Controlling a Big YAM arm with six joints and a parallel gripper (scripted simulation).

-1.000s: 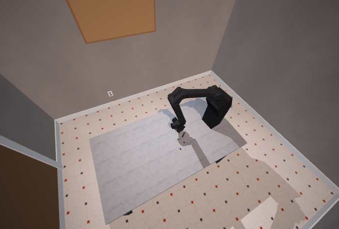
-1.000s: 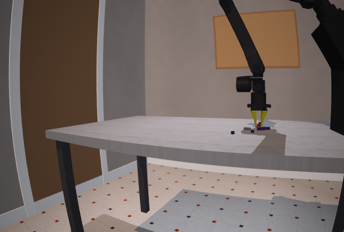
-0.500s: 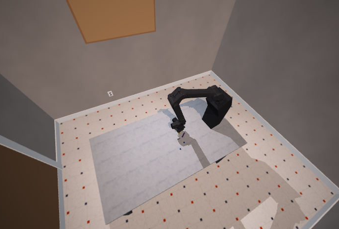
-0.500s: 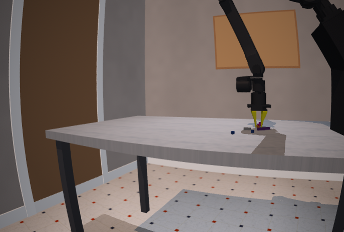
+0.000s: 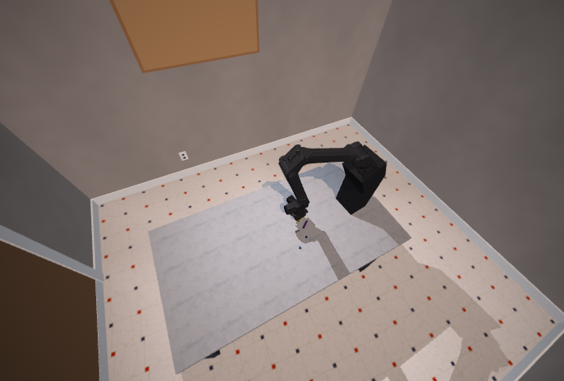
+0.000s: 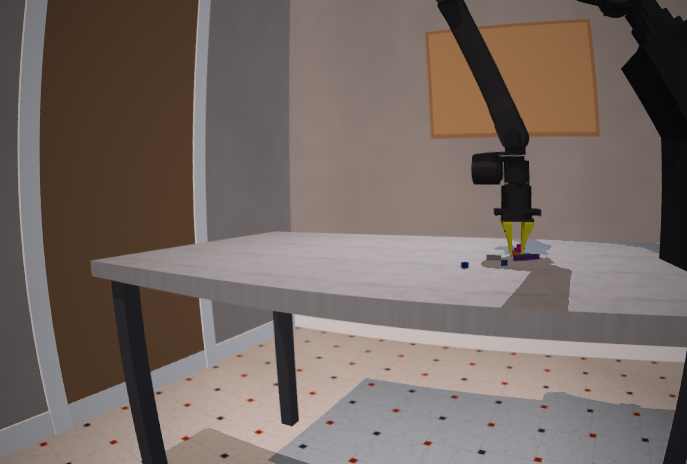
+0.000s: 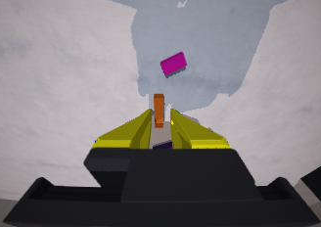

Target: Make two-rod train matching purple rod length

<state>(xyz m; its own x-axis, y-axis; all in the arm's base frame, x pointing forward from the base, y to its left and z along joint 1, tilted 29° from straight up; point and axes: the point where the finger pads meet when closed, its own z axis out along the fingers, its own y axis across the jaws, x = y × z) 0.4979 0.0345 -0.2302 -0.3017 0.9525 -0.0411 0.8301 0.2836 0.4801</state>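
The orange rod is 1 cm below my hand. From my hand the other things lie so: grey rod (8 cm to the left, 3 cm ahead, 1 cm below); then purple rod (5 cm to the left, 4 cm behind, 1 cm below).
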